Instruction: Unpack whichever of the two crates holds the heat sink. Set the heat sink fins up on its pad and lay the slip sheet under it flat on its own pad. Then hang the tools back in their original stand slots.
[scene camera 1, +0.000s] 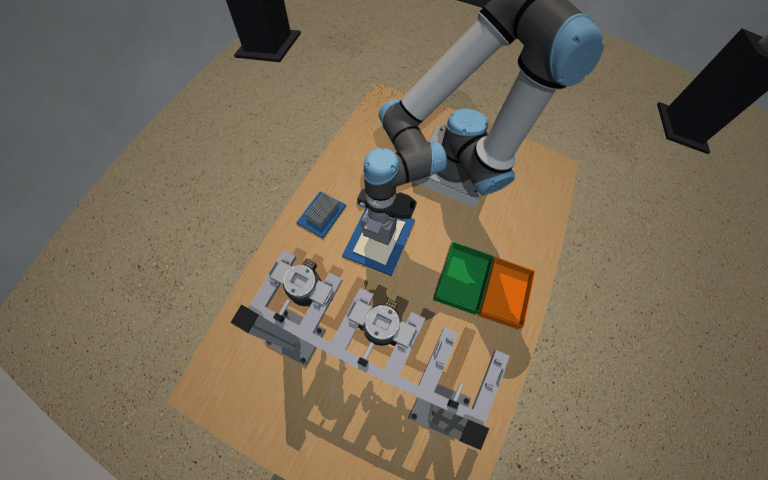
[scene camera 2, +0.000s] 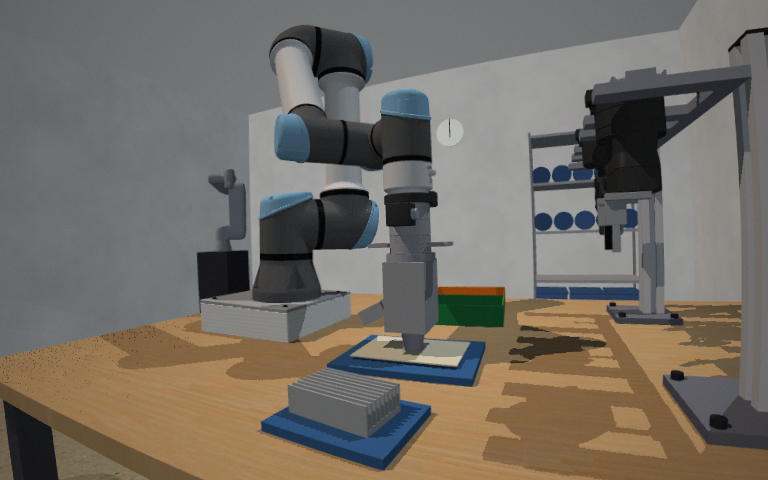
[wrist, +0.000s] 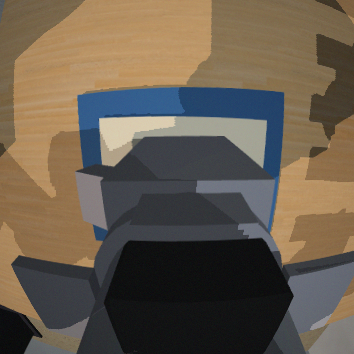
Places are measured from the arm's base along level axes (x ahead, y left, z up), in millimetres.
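Pixels of known places: hand, tool point: (scene camera 2: 410, 235); arm's base, link origin: (scene camera 1: 453, 164) (scene camera 2: 287, 296).
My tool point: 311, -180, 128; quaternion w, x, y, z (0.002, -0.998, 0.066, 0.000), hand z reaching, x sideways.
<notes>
Ahead of a thing's pixels: the offset from my tool point to its top centre, as dx, dy, dz. "*": to the spot under its first point.
My gripper (scene camera 1: 380, 242) (scene camera 2: 412, 347) is the one-cup vacuum tool, pointing straight down with its cup against the middle of the cream slip sheet {-1, +0, -176} (scene camera 1: 371, 252) (scene camera 2: 447, 352) (wrist: 240, 131). The sheet is level and looks held by the cup, on or a hair above the larger blue pad (scene camera 1: 368, 264) (scene camera 2: 396, 373) (wrist: 130, 102), with blue rim around it. The cup is hidden in the wrist view. The grey heat sink {-40, -204, -152} (scene camera 1: 322, 209) (scene camera 2: 334, 401) sits fins up on the smaller blue pad {* +26, -203, -182} (scene camera 1: 316, 229) (scene camera 2: 351, 449). The green crate {+73, +356, -149} (scene camera 1: 464, 277) (scene camera 2: 475, 312) and orange crate (scene camera 1: 505, 292) (scene camera 2: 481, 290) look empty.
The tool stand (scene camera 1: 322, 343) (scene camera 2: 756, 226) crosses the table beyond the pads. One tool {+279, -87, +172} (scene camera 1: 300, 281) hangs in its left slot and another tool {+313, +88, +172} (scene camera 1: 381, 323) in its middle slot. The right slot, between two stand arms, is empty. The crates stand side by side.
</notes>
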